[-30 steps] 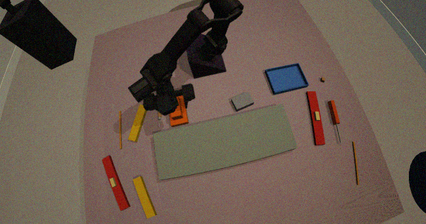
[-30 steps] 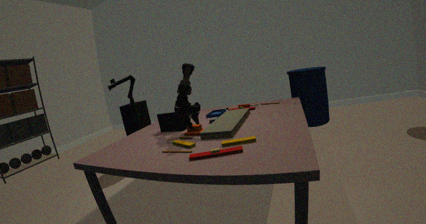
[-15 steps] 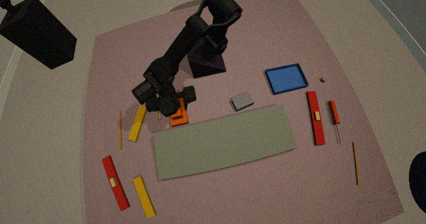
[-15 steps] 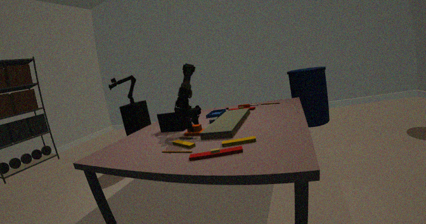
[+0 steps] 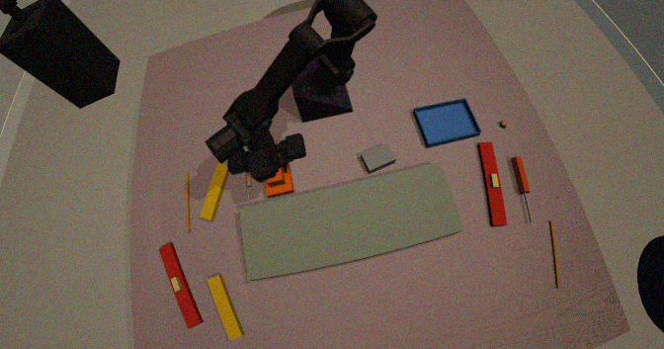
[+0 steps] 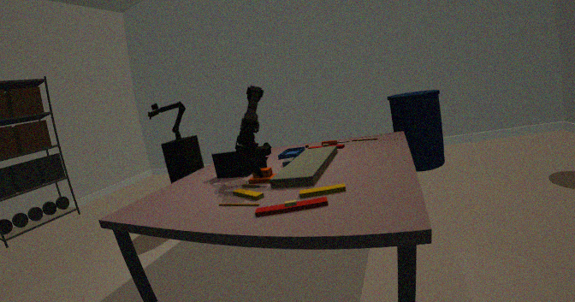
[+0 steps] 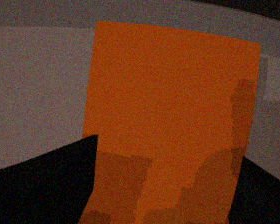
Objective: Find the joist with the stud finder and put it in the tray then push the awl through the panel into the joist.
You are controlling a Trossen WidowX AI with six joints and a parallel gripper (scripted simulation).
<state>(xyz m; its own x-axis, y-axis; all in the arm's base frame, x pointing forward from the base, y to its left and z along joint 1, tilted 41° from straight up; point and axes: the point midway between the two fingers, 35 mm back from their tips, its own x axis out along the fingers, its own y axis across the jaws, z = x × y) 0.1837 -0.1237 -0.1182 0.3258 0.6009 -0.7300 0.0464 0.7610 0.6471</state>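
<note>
Right now my gripper tip is 1 cm past the awl, 8 cm to the left of it and 2 cm above it. The rest, counted from my gripper tip: orange stud finder (2 cm behind, 2 cm above); grey block (3 cm ahead, 26 cm to the left, 1 cm below); blue tray (1 cm behind, 49 cm to the left, 1 cm below).
</note>
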